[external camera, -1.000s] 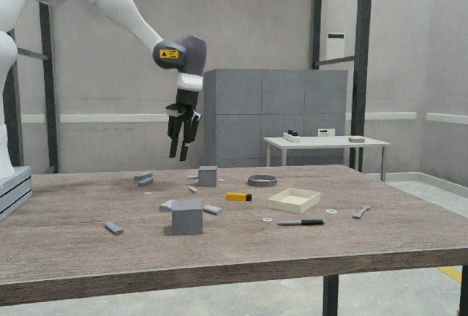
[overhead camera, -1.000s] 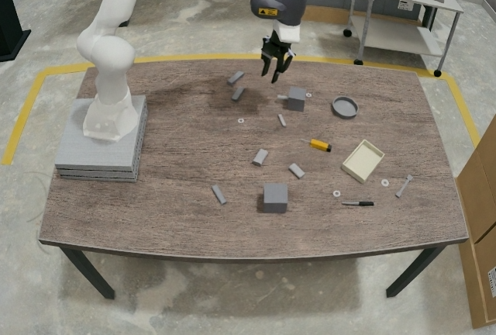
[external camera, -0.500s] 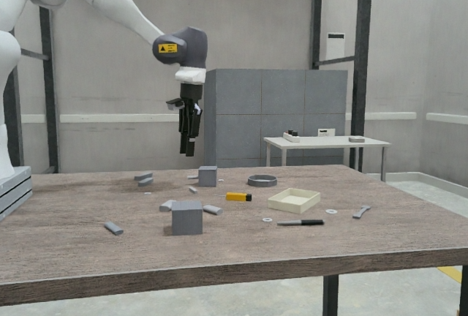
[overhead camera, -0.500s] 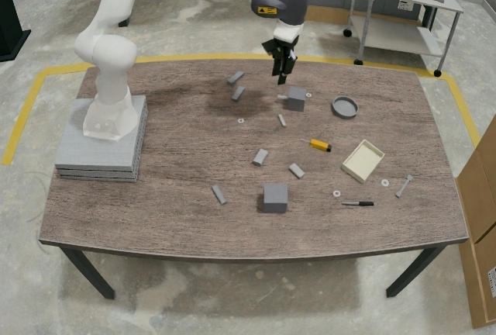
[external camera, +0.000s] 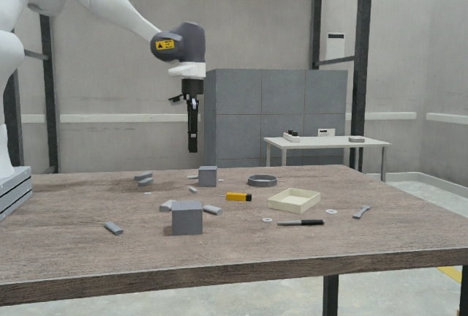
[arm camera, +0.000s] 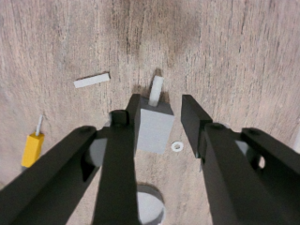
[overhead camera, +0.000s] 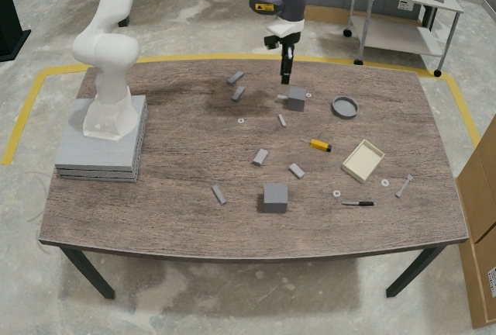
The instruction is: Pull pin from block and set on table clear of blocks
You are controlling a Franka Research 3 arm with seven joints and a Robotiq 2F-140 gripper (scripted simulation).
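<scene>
Now: hand 12 cm above the small grey block, 4 cm short of it and 1 cm to the left of it. The rest, counted from my hand: round grey dish (24 cm ahead, 14 cm below, 3 cm to the right); yellow-handled tool (21 cm to the right, 14 cm below, 11 cm ahead); cream tray (28 cm to the right, 27 cm ahead, 14 cm below).
</scene>
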